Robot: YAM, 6 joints.
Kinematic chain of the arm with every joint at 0, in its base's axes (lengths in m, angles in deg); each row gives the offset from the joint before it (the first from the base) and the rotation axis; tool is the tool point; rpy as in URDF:
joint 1: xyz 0 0 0.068 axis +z
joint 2: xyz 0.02 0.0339 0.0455 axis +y
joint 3: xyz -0.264 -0.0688 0 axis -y
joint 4: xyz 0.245 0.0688 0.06 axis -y
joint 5: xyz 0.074 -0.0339 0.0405 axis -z
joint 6: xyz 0.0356 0 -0.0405 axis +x
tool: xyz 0 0 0 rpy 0 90 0
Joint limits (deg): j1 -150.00..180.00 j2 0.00..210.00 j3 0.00..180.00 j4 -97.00..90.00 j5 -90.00..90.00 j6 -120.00..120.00
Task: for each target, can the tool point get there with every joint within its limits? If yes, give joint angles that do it. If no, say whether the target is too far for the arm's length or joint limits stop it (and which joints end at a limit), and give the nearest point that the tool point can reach.
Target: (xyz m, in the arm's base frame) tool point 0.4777 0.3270 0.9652
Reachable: no: too far | nearest point 0.2998 0.2052 0.6367 | short by 0.393 m
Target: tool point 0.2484 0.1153 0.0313
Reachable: yes | joints 17.77 121.81 46.35 -19.29 -72.49 -33.32
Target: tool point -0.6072 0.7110 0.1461
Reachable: no: too far | nearest point -0.4192 0.4908 0.1358 | short by 0.290 m
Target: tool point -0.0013 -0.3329 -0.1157
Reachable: yes | joints -91.79 169.81 99.56 -72.53 -14.75 -52.09
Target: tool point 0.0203 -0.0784 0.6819
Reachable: yes | joints 82.37 85.48 161.42 69.03 59.12 31.76
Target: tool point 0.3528 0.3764 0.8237
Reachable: no: too far | nearest point 0.2587 0.2760 0.6266 | short by 0.240 m
